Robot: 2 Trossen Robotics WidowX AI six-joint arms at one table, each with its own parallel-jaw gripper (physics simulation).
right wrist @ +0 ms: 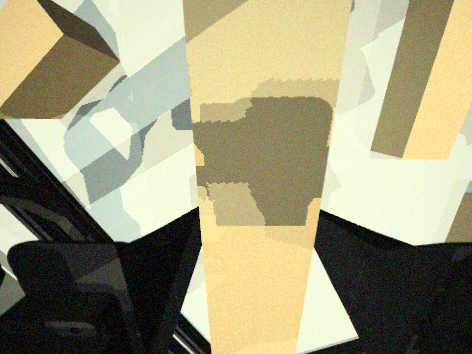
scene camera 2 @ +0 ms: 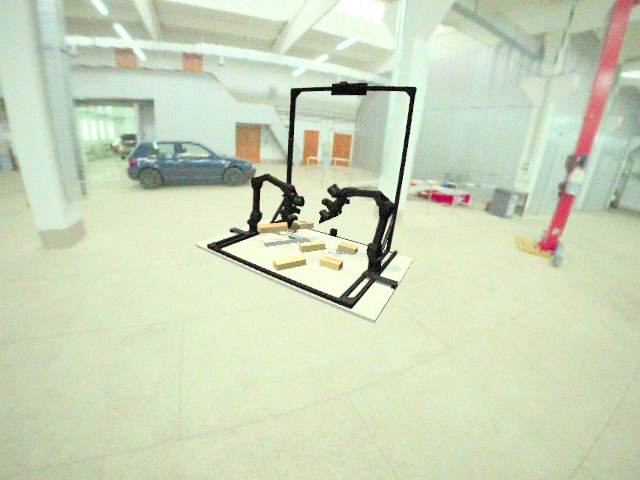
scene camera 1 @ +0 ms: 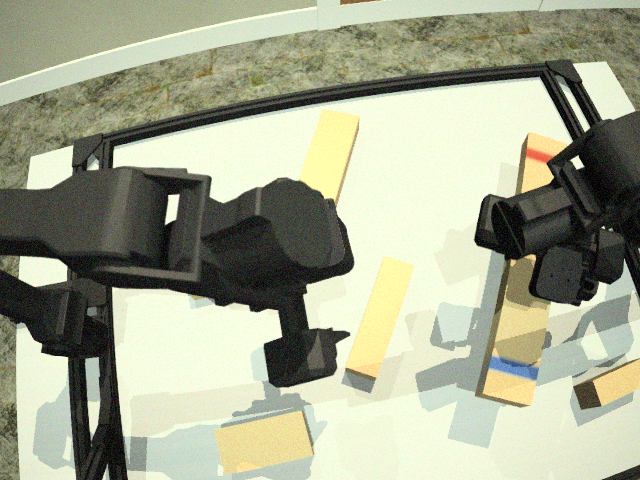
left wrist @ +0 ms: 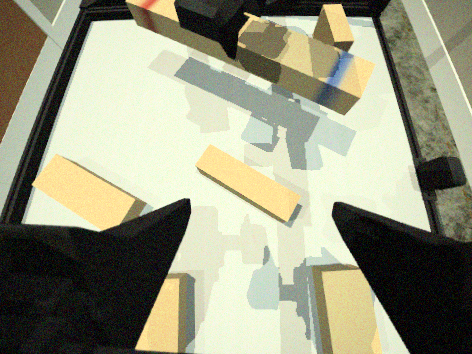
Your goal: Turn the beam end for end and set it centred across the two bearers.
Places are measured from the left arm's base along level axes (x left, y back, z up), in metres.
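Pixels of known places: left gripper, between the fingertips: (scene camera 2: 323, 221) (scene camera 1: 338, 292) (left wrist: 261, 206); right gripper, between the fingertips: (right wrist: 254, 211) (scene camera 2: 287, 226) (scene camera 1: 529, 263) (left wrist: 242, 43); left arm's base, origin of its link: (scene camera 2: 373, 270) (scene camera 1: 87, 337); right arm's base, origin of its link: (scene camera 2: 253, 231) (scene camera 1: 637, 229).
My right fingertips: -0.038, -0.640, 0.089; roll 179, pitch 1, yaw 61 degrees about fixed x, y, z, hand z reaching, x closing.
Observation:
For each thing: its top centre in the pictures, then the offset to it from my right fingertips, as dx, dy, dz. "*": a spot on its surface instead.
- beam, centre of its top: (right wrist: 257, 244) (scene camera 1: 536, 252) (left wrist: 239, 25) (scene camera 2: 286, 223) +0.005, -0.003, +0.025
- shorter block, centre of its top: (scene camera 1: 262, 443) (left wrist: 352, 319) (scene camera 2: 348, 245) -0.150, +0.389, -0.071
- left edge, a spot on its surface: (left wrist: 90, 197) * +0.242, +0.233, -0.071
The beam (scene camera 1: 515, 333) (scene camera 2: 275, 227) (left wrist: 298, 60) (right wrist: 263, 158) is a long wooden bar with a red stripe near its far end and a blue stripe near its near end. My right gripper (scene camera 1: 520, 259) (scene camera 2: 291, 206) (left wrist: 242, 43) is shut on its middle and holds it in the air above the right side of the table. Two long plain blocks lie flat and roughly parallel, one at the back (scene camera 1: 330, 152) and one in the middle (scene camera 1: 380, 316) (left wrist: 248, 182). My left gripper (scene camera 1: 304, 357) (scene camera 2: 328, 211) (left wrist: 261, 206) is open and empty, hanging just left of the middle block.
A shorter block (scene camera 1: 263, 440) (left wrist: 347, 309) lies at the front left. More wooden blocks show in the left wrist view, at the left edge (left wrist: 90, 197) and at the back (left wrist: 333, 24). A black frame (scene camera 1: 318, 95) borders the white table.

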